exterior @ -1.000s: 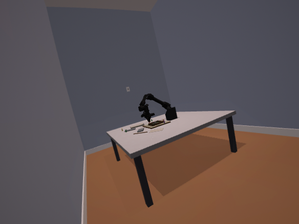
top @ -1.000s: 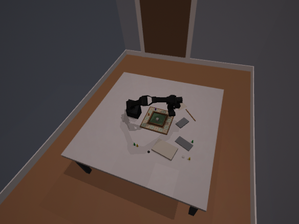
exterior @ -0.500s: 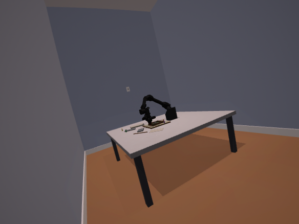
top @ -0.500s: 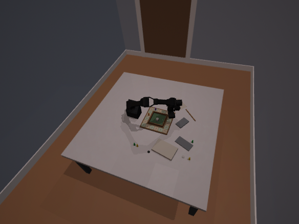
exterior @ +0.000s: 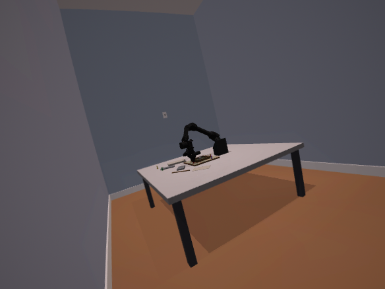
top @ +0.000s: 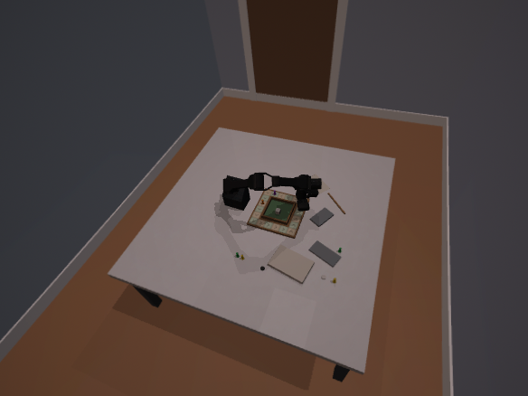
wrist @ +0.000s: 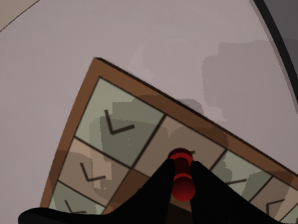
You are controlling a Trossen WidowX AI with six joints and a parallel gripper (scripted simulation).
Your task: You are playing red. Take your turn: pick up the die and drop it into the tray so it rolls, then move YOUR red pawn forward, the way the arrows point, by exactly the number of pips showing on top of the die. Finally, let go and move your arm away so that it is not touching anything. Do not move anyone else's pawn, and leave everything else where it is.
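Now: the red pawn 1 cm above my gripper tip. Also, from my gripper tip: green felt tray (11 cm behind, 7 cm to the right, 2 cm below); wooden stick (18 cm ahead, 11 cm to the left, 2 cm below); die (11 cm behind, 8 cm to the right).
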